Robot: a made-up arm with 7 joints.
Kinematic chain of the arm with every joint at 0, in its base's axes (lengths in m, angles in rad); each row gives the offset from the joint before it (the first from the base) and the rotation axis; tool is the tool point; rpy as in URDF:
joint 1: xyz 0 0 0.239 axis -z
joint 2: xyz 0 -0.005 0.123 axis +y
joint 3: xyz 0 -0.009 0.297 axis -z
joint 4: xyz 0 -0.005 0.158 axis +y
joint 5: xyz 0 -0.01 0.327 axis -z
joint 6: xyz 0 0 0.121 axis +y
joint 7: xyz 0 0 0.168 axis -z
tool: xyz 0 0 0 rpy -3.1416 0 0
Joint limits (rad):
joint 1: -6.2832..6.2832
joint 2: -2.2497..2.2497
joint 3: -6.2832..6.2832
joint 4: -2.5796..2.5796
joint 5: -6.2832..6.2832
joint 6: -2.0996..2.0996
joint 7: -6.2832..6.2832
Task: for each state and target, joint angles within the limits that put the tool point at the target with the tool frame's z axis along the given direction. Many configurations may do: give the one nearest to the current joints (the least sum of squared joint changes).
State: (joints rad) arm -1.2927 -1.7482 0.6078 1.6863 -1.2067 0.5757 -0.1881
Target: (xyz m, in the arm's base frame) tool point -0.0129 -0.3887 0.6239 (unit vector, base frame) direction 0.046 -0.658 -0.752
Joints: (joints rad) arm -0.9537 -2.0792 0.6690 1.9426 -0.6700 1.2115 -0.1881
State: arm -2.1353 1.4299 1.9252 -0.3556 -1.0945 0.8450 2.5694
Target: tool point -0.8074 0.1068 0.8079 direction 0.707 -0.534 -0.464
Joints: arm -2.5990 0.8127 1.9963 -1.0248 -0.3379 1.0229 2.5694
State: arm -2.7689 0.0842 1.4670 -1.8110 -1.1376 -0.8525 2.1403
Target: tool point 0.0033 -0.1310 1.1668 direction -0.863 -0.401 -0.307
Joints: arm -2.9505 0.5255 0.7225 -0.9855 -1.3284 -1.4312 2.1403
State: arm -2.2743 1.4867 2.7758 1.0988 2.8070 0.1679 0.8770
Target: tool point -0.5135 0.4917 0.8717 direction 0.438 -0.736 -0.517
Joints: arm -2.5806 1.5842 2.9603 1.3282 3.5955 0.7185 0.8770
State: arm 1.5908 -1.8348 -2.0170 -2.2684 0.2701 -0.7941 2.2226
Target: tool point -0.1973 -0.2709 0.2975 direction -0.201 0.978 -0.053
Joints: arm 0.8983 -1.8124 -1.2694 -2.5776 0.3064 -0.0667 2.2226
